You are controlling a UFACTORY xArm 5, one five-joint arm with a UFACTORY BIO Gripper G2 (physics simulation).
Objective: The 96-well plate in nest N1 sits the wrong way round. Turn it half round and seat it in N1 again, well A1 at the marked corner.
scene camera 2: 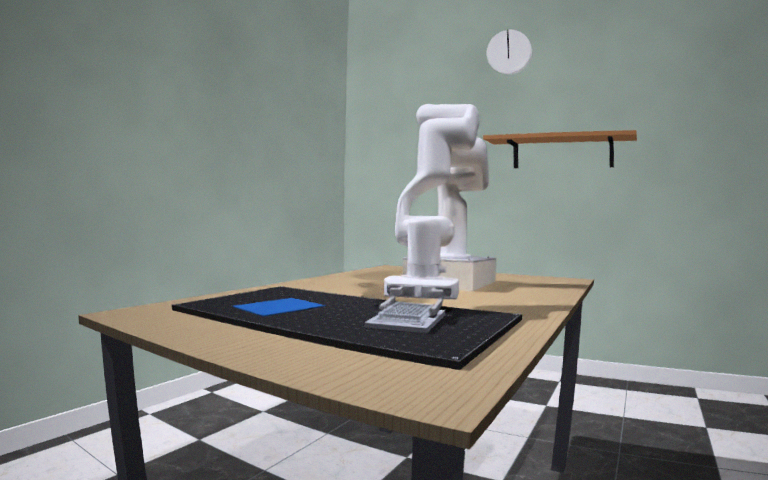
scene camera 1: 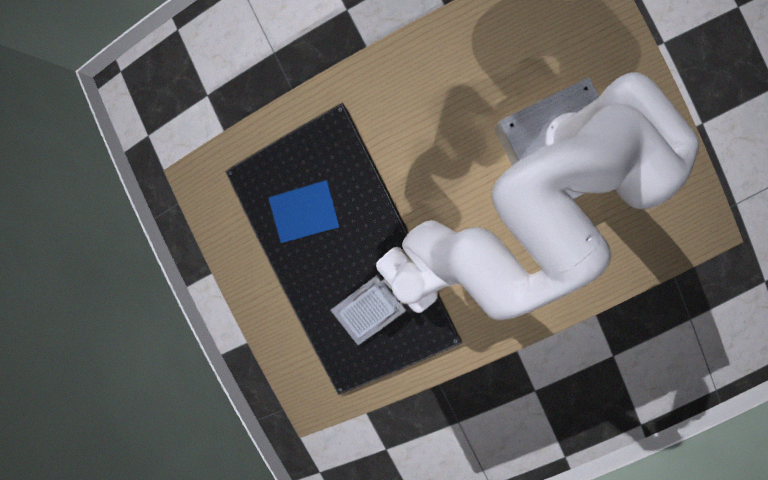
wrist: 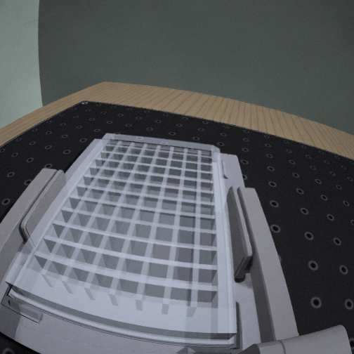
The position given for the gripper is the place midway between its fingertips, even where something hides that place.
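A clear 96-well plate (scene camera 1: 372,307) is visible, and the plate also appears in scene camera 2 (scene camera 2: 400,312) and in the wrist view (wrist: 137,244). The scene includes a grey nest N1 (scene camera 2: 430,321) as well as a blue rectangle (scene camera 1: 308,210); the rectangle can also be seen in scene camera 2 (scene camera 2: 273,307). The gripper (scene camera 2: 407,311) is there too, visible both in scene camera 1 (scene camera 1: 364,313) and in the wrist view (wrist: 142,190).
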